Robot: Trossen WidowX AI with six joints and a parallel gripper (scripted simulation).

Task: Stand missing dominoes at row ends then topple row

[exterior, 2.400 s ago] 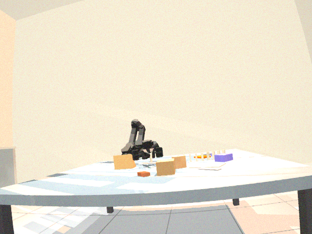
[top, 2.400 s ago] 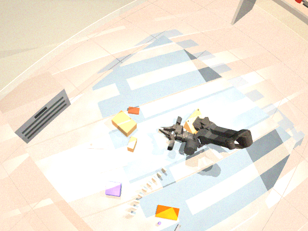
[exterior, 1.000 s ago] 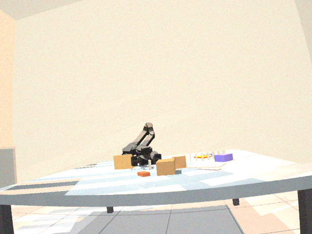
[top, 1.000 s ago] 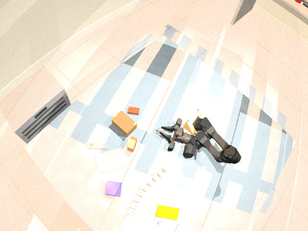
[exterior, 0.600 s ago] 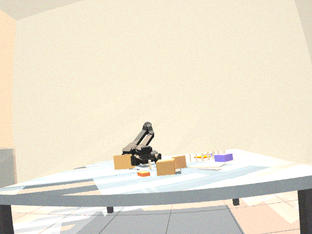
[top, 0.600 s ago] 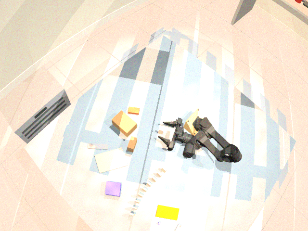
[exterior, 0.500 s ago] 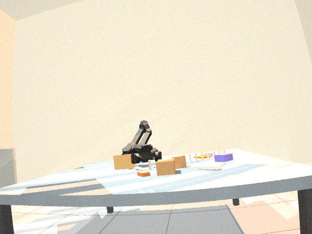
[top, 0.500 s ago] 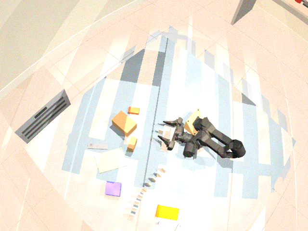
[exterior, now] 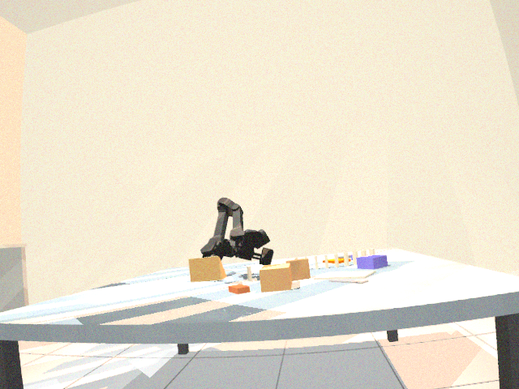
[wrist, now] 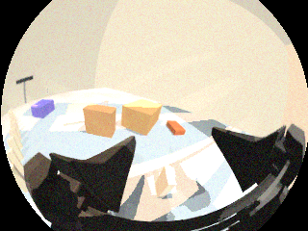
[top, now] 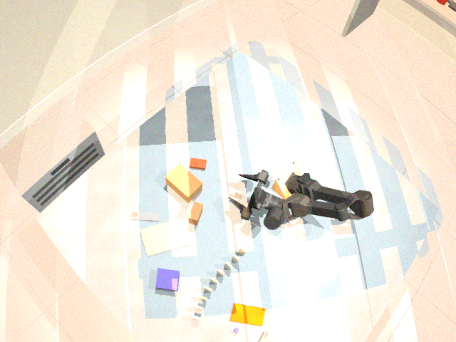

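The tan block is 150 mm ahead of my gripper tip, 60 mm below it and 50 mm to the right of it. From my gripper tip the other things lie so: tan box 160 mm to the right, 90 mm ahead, 60 mm below; then orange block 180 mm to the right, 80 mm below, 20 mm behind; then sheet 300 mm ahead, 90 mm to the right, 80 mm below.
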